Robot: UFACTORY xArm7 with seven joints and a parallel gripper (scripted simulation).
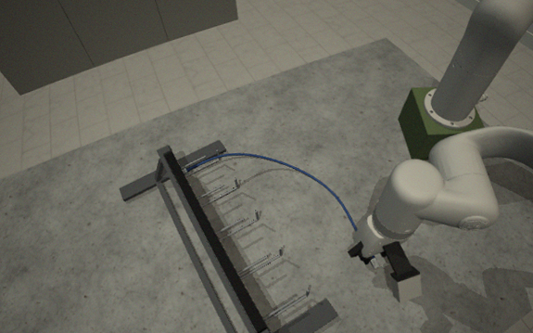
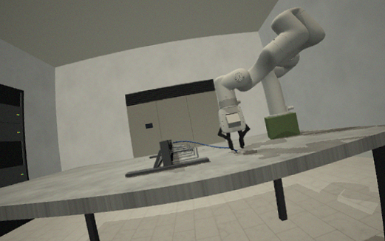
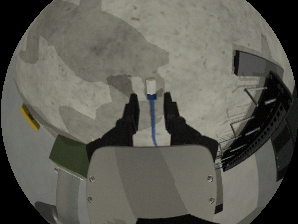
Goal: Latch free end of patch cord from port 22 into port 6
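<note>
My hand is 30 mm above the plug and 20 mm to the right of it.
</note>
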